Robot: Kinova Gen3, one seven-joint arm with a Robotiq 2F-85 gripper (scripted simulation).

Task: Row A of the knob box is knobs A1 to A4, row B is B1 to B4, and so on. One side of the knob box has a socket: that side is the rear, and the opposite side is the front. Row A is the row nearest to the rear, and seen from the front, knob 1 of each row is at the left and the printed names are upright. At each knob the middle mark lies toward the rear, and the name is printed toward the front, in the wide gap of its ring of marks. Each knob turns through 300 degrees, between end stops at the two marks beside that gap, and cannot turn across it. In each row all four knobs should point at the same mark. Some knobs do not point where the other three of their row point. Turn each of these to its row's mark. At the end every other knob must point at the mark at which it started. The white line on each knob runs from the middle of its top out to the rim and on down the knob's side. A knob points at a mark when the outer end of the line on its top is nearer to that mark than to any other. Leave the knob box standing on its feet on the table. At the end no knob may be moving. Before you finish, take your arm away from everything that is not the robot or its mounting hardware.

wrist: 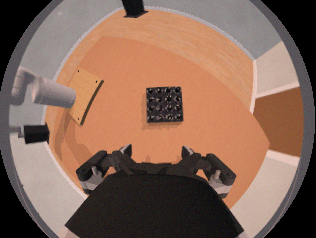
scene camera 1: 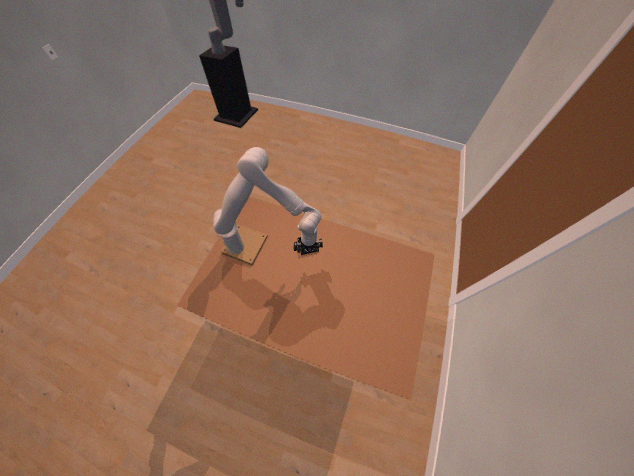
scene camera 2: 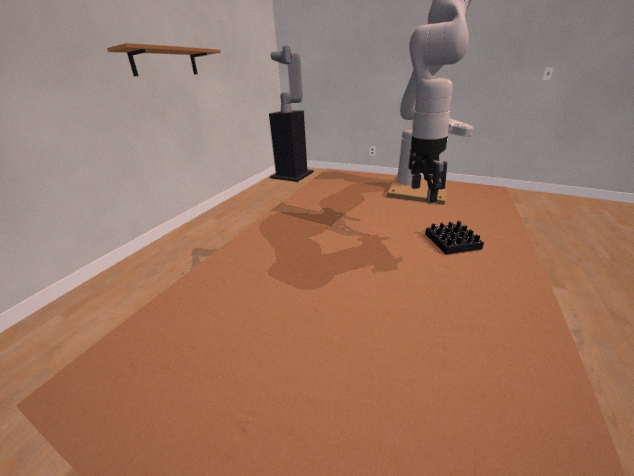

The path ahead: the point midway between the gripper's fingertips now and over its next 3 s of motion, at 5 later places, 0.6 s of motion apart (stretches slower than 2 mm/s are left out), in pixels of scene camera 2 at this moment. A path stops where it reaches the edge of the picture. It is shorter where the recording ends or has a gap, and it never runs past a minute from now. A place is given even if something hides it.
The gripper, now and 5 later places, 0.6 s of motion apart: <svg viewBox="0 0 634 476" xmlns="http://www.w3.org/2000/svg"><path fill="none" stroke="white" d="M422 195L425 196L428 198L430 199L433 200L435 202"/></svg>
